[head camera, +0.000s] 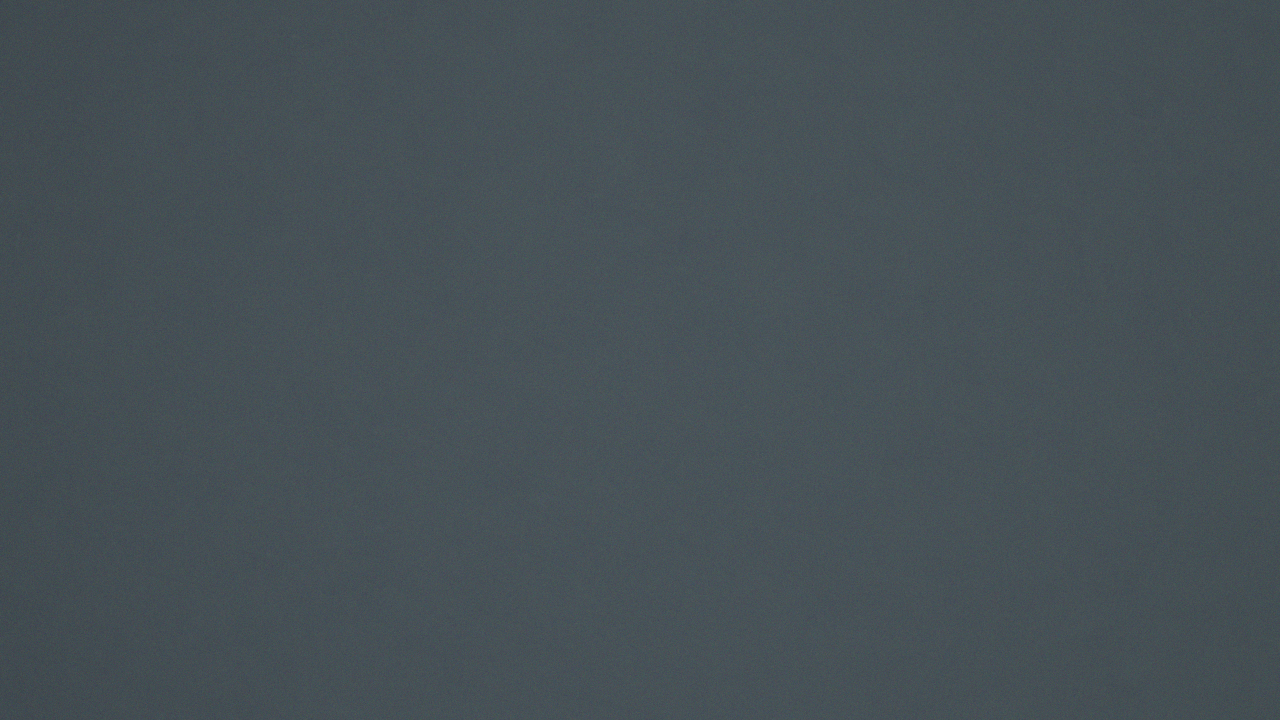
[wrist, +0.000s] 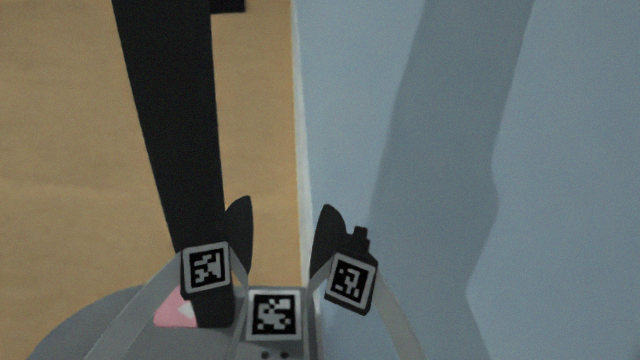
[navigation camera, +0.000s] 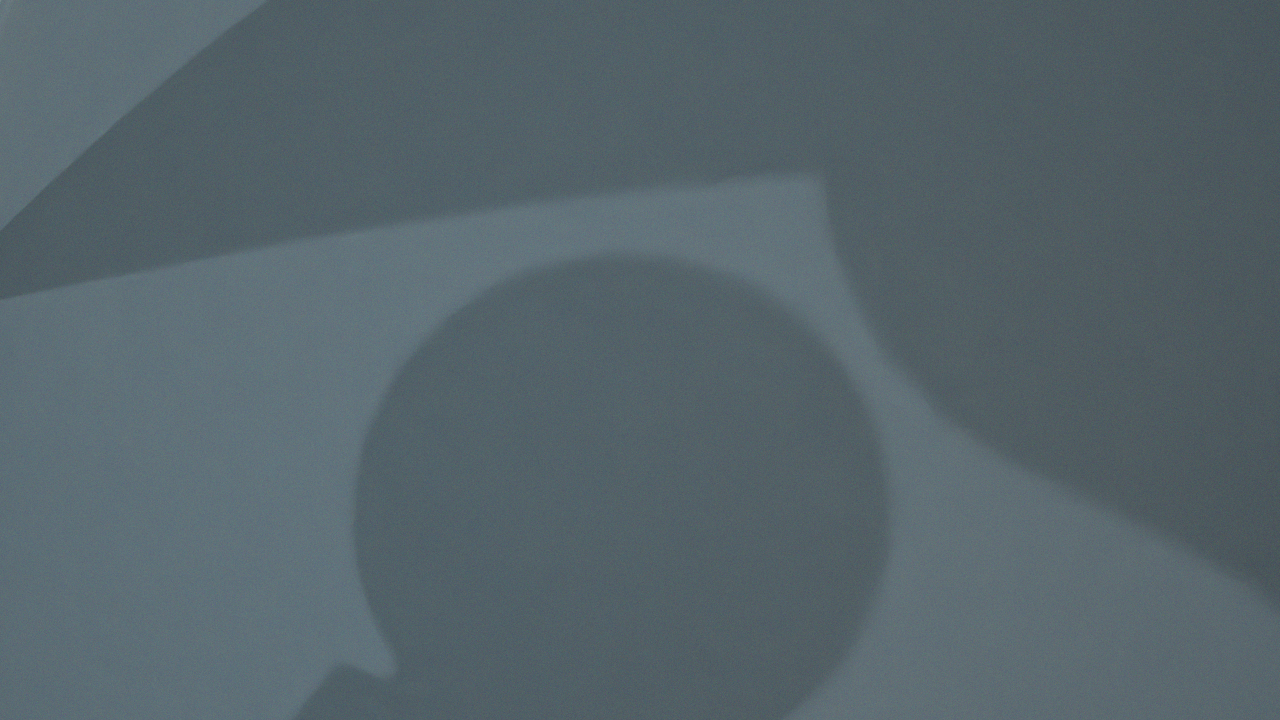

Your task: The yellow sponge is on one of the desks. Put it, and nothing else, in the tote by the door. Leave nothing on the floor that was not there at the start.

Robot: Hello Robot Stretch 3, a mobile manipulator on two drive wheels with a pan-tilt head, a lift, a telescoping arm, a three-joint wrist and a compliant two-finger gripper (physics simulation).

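Frame: origin at the robot's base, x ahead, y left, z up, level; millimetres.
Seen in the pictures: gripper, fingertip midpoint: (wrist: 285, 225).
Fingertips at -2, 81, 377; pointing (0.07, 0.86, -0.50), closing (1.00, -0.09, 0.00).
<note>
A point is followed by its place in that frame, as x, y, z.
My gripper (wrist: 285, 225) @[-2, 81, 377] shows in the wrist view with its two dark fingertips apart and no object between them; it is open. Floor and the foot of a wall show beyond the fingertips. The yellow sponge, the desks, the tote and the door do not show in these views.
A blue-grey wall (head camera: 640, 358) (navigation camera: 179, 447) @[64, 27, 1119] (wrist: 565, 150) @[64, 21, 481] fills the head and navigation views, with shadows on it in the latter. In the wrist view it meets the wooden floor (wrist: 65, 150) @[-517, 603, 0] at a pale baseboard (wrist: 301, 150) @[52, 538, 87]. A black post (wrist: 175, 110) stands at left.
</note>
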